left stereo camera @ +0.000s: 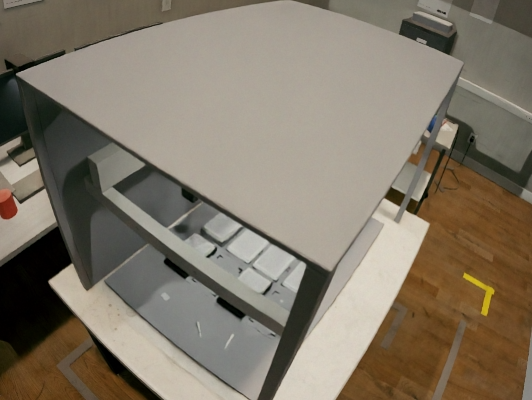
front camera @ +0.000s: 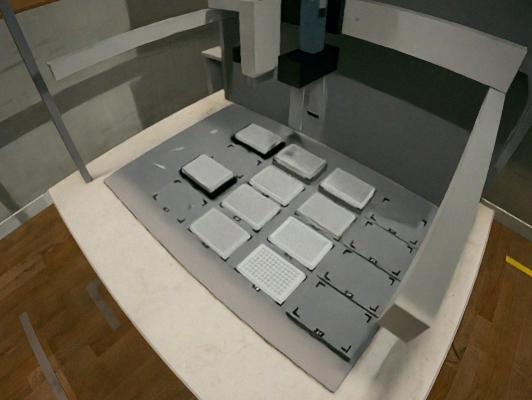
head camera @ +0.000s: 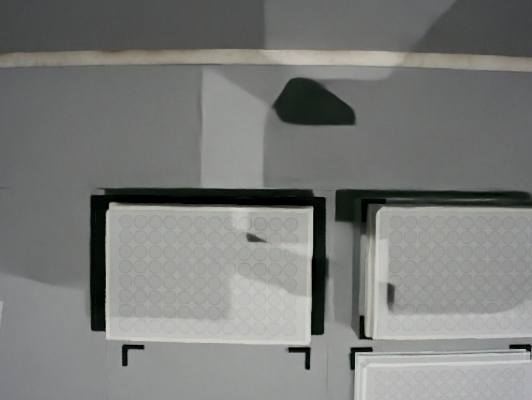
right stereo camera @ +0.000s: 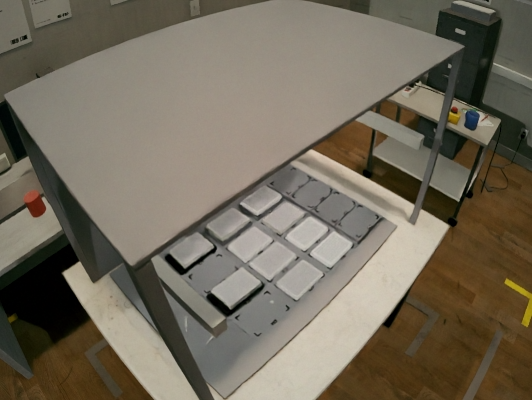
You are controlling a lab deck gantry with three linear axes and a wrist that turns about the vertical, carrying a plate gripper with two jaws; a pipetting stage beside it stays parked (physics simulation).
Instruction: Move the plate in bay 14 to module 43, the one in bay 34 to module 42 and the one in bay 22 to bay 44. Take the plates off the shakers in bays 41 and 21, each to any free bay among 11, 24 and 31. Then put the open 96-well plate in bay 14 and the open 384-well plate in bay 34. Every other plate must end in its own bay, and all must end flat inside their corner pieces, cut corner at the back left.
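Where they show: gripper, fingertip midpoint: (front camera: 304, 121); robot's base, link origin: (left stereo camera: 274, 335) (front camera: 154, 197) (right stereo camera: 257, 335).
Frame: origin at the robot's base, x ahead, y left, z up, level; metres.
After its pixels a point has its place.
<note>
My gripper (front camera: 305, 117) {x 0.229, y 0.365, z 0.160 m} is open and empty, raised behind the back row. Lidded plates sit on shaker 41 (front camera: 258, 137) {x 0.072, y 0.356, z 0.037 m} (head camera: 209, 272) {x 0.066, y 0.365, z 0.037 m} (right stereo camera: 191, 250) {x 0.059, y 0.352, z 0.037 m} and shaker 21 (front camera: 206, 173) {x 0.076, y 0.140, z 0.037 m} (right stereo camera: 235, 287) {x 0.060, y 0.148, z 0.036 m}. One plate (front camera: 300, 161) {x 0.236, y 0.352, z 0.033 m} (head camera: 450, 270) {x 0.214, y 0.366, z 0.033 m} (right stereo camera: 228, 223) {x 0.226, y 0.357, z 0.034 m} is on module 42, another (front camera: 347, 187) {x 0.393, y 0.353, z 0.033 m} (right stereo camera: 260, 200) {x 0.381, y 0.358, z 0.033 m} on module 43. The bay 22 plate (front camera: 250, 206) {x 0.235, y 0.146, z 0.016 m} (right stereo camera: 272, 260) {x 0.221, y 0.151, z 0.016 m} lies flat. The open 96-well plate (front camera: 271, 271) {x 0.395, y 0.042, z 0.014 m} (right stereo camera: 331, 247) {x 0.391, y 0.046, z 0.013 m} is in bay 13. A finely dotted plate (front camera: 300, 242) {x 0.394, y 0.145, z 0.011 m} (right stereo camera: 306, 232) {x 0.387, y 0.150, z 0.014 m} is in bay 23; its well count is unclear. Bays 14, 24, 34, 44, 11 and 31 hold no plate.
Other plates stand in bay 32 (front camera: 276, 184) {x 0.233, y 0.250, z 0.014 m} (head camera: 445, 382) {x 0.224, y 0.284, z 0.014 m}, bay 33 (front camera: 326, 215) {x 0.396, y 0.250, z 0.014 m} (right stereo camera: 284, 217) {x 0.390, y 0.251, z 0.015 m} and bay 12 (front camera: 220, 231) {x 0.235, y 0.043, z 0.014 m} (right stereo camera: 300, 280) {x 0.221, y 0.035, z 0.014 m}. The pale pipetting stage (front camera: 260, 42) hangs left of my gripper. Side beams (front camera: 440, 200) (right stereo camera: 190, 295) flank the deck.
</note>
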